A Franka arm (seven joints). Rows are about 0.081 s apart.
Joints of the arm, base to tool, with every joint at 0 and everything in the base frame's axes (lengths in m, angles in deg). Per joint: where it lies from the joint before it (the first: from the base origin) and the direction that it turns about. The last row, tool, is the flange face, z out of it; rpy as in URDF.
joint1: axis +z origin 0 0 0.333
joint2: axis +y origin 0 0 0
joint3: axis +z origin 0 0 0.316
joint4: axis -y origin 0.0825 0 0
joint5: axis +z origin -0.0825 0 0.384
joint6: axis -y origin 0 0 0
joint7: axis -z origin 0.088 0 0
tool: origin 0 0 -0.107 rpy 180 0 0
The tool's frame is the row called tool.
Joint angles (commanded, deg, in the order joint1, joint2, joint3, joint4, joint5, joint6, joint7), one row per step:
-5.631 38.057 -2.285 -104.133 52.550 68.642 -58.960
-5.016 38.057 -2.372 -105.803 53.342 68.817 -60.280
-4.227 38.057 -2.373 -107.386 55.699 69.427 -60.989
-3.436 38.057 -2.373 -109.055 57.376 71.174 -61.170
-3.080 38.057 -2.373 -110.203 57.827 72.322 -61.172
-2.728 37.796 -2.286 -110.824 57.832 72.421 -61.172
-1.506 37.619 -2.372 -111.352 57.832 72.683 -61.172
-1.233 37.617 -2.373 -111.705 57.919 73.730 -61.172
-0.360 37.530 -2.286 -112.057 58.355 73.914 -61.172
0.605 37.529 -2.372 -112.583 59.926 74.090 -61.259
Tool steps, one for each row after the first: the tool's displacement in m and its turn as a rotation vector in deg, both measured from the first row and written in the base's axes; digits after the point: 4 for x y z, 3 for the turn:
-0.0086 0.0068 -0.0071 1.253 0.412 -0.121
-0.0138 0.0171 -0.0126 2.738 0.866 -1.542
-0.0192 0.0254 -0.0209 2.625 1.352 -2.980
-0.0243 0.0285 -0.0272 2.088 1.882 -3.556
-0.0277 0.0325 -0.0276 2.091 2.197 -3.203
-0.0316 0.0424 -0.0288 1.844 2.432 -2.182
-0.0325 0.0440 -0.0318 1.124 2.235 -2.447
-0.0348 0.0527 -0.0324 1.262 2.395 -1.965
-0.0367 0.0620 -0.0334 1.933 2.706 -2.499

